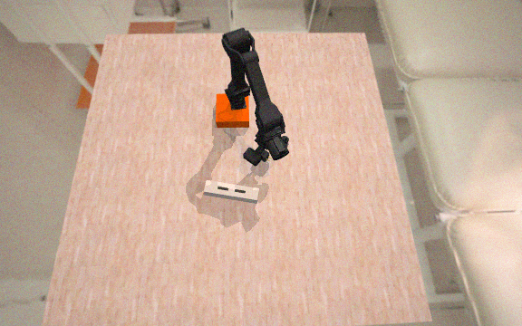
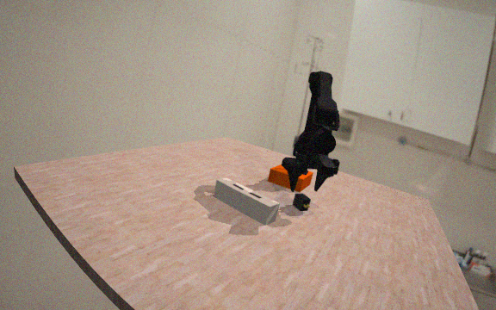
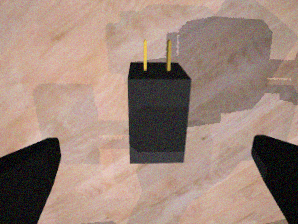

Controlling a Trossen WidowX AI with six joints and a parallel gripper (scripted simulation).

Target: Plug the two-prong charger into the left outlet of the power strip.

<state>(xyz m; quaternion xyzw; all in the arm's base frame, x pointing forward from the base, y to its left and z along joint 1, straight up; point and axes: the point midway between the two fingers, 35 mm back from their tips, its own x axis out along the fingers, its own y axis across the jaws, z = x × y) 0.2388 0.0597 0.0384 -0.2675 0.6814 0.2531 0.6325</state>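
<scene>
My gripper tip is now 1 cm short of the black two-prong charger, 1 cm to the right of it and 4 cm above it.
</scene>
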